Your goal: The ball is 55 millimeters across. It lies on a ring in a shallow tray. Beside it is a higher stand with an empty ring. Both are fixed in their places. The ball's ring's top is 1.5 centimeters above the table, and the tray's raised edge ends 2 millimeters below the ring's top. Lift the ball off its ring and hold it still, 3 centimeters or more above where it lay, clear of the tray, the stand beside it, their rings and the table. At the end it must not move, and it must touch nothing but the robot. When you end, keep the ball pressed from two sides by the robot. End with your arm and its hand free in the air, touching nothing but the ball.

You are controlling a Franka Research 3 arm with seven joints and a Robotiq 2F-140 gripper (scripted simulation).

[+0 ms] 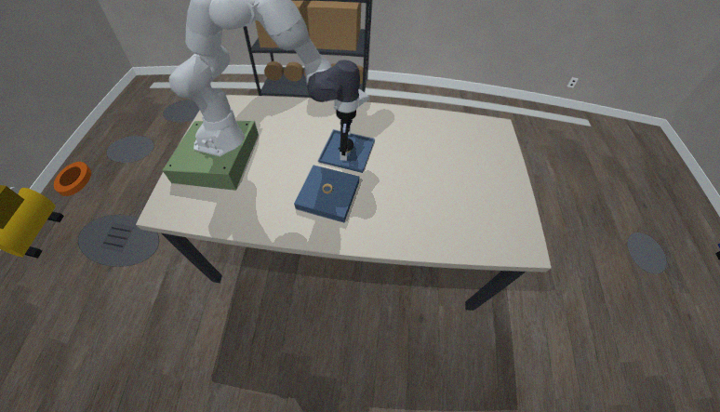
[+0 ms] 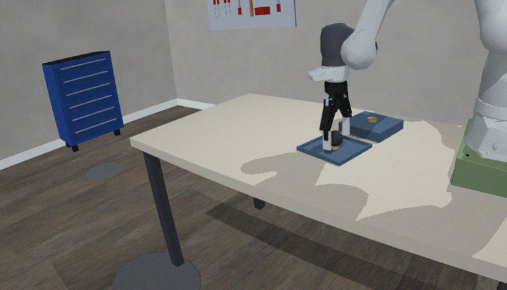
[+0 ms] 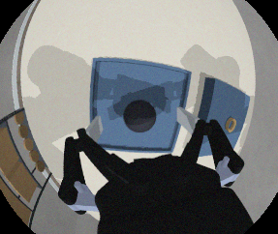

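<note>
The dark ball is 10 mm ahead of my hand. Round my hand: shallow blue tray: 10 mm ahead, 30 mm below; blue stand: 30 mm behind, 230 mm to the right, 10 mm below.
</note>
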